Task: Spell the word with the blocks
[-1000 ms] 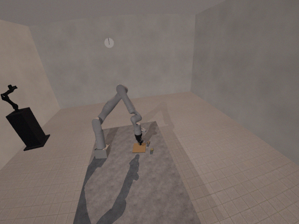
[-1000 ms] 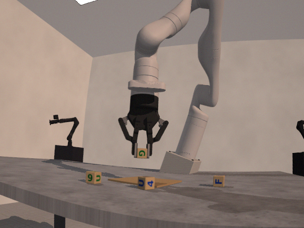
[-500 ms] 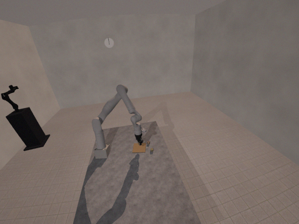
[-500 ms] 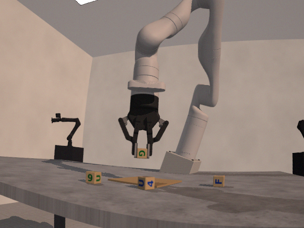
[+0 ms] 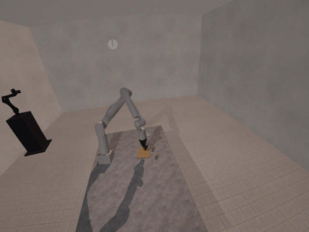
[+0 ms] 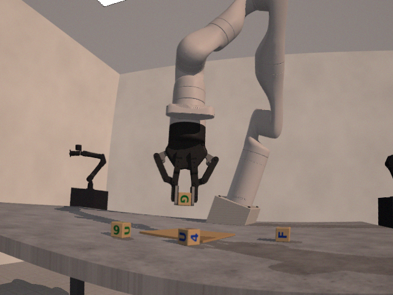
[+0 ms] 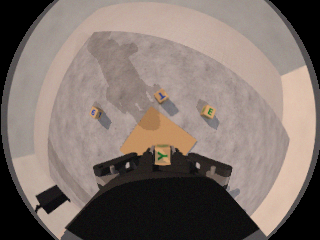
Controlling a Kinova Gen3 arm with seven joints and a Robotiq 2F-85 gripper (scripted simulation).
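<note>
Now: hand 8 cm above the mat, 1 cm to the right of it and 1 cm past it. Also, from my hand: E block 10 cm ahead, 8 cm to the right, 7 cm below; then F block 19 cm to the left, 7 cm below, 2 cm ahead.
</note>
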